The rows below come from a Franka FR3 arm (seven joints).
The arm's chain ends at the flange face. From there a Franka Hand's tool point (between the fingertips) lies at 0.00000 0.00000 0.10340 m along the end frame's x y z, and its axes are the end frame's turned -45 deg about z.
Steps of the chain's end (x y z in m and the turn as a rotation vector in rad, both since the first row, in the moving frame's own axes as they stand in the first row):
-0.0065, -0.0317, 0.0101, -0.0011, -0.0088, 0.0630
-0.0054, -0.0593, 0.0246, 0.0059, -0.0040, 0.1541
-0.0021, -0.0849, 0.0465, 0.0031, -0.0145, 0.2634
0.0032, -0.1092, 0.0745, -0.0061, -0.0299, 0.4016
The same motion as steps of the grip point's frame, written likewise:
0.0171, -0.0276, 0.0101, 0.0054, -0.0070, 0.0630
0.0383, -0.0465, 0.0246, 0.0070, 0.0013, 0.1541
0.0579, -0.0629, 0.0465, 0.0124, -0.0081, 0.2634
0.0773, -0.0772, 0.0745, 0.0168, -0.0255, 0.4016

